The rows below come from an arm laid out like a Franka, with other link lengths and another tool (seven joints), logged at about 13 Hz.
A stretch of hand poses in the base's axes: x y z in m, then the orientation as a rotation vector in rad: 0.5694 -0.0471 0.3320 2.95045 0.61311 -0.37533; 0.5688 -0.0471 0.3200 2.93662 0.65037 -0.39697; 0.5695 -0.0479 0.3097 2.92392 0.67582 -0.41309; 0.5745 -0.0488 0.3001 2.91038 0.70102 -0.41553; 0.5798 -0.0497 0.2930 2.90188 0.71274 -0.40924; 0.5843 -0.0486 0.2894 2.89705 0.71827 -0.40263; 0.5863 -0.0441 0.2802 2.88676 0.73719 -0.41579; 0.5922 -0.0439 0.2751 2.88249 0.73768 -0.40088; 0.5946 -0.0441 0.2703 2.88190 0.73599 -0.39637
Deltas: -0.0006 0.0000 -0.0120 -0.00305 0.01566 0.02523; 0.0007 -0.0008 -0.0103 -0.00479 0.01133 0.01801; 0.0050 -0.0009 -0.0096 -0.00509 0.00220 0.01886; 0.0053 -0.0009 -0.0071 -0.00413 -0.00417 0.00984; 0.0045 0.0011 -0.0036 -0.00257 -0.00450 0.00510; 0.0020 0.0045 -0.0092 -0.00409 0.00930 0.01356; 0.0059 0.0002 -0.0051 -0.00323 -0.01048 0.00246; 0.0024 -0.0002 -0.0048 -0.00089 -0.00327 -0.00057
